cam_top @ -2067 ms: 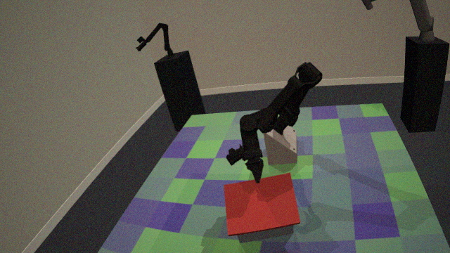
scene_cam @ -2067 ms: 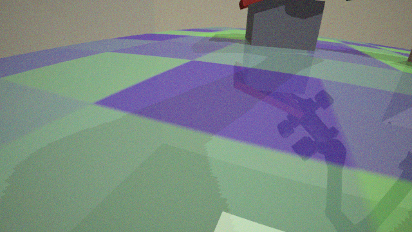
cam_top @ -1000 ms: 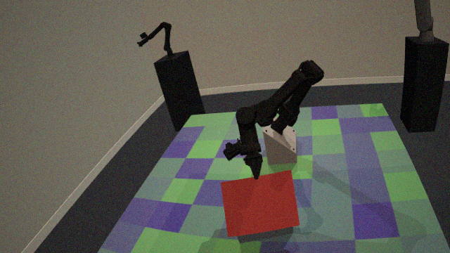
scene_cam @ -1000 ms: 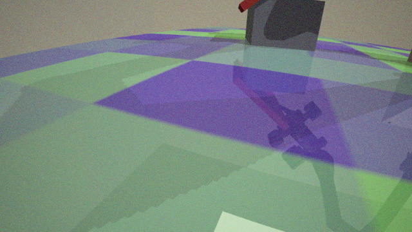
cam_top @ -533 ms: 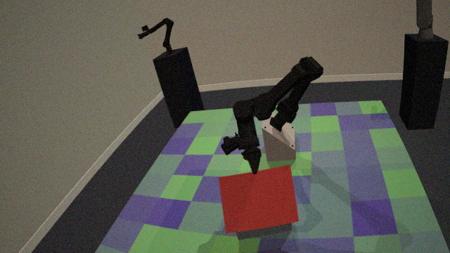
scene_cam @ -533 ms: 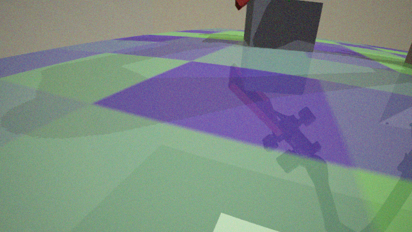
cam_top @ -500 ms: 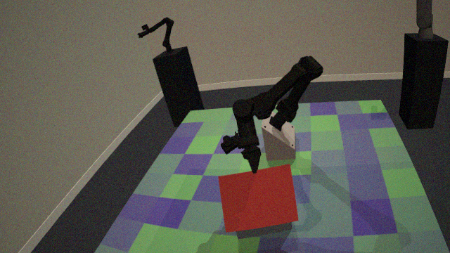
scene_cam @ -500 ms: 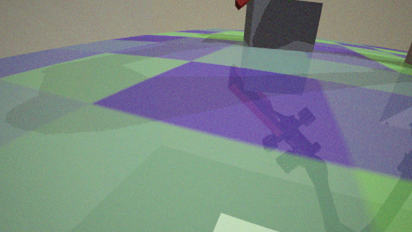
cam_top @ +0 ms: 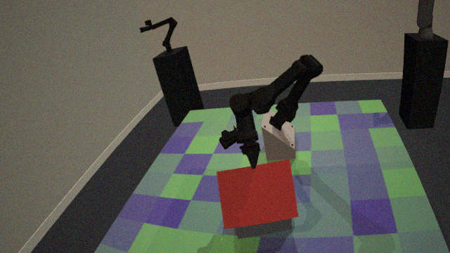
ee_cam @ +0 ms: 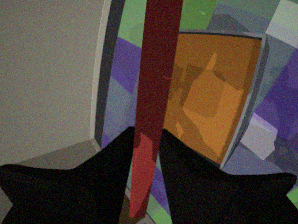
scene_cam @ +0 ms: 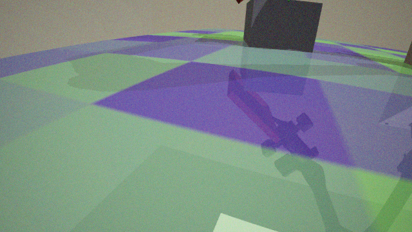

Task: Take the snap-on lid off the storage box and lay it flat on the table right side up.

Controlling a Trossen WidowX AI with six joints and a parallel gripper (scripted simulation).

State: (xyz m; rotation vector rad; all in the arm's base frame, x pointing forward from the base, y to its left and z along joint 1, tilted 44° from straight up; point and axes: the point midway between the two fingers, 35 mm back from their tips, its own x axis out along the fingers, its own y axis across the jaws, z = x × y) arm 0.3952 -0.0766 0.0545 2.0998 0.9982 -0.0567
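My gripper tip is now 60 mm short of the red lid, 50 mm above it and 20 mm to the right of it. From my gripper tip the other things lie so: grey storage box 170 mm below, 30 mm ahead, 10 mm to the left.
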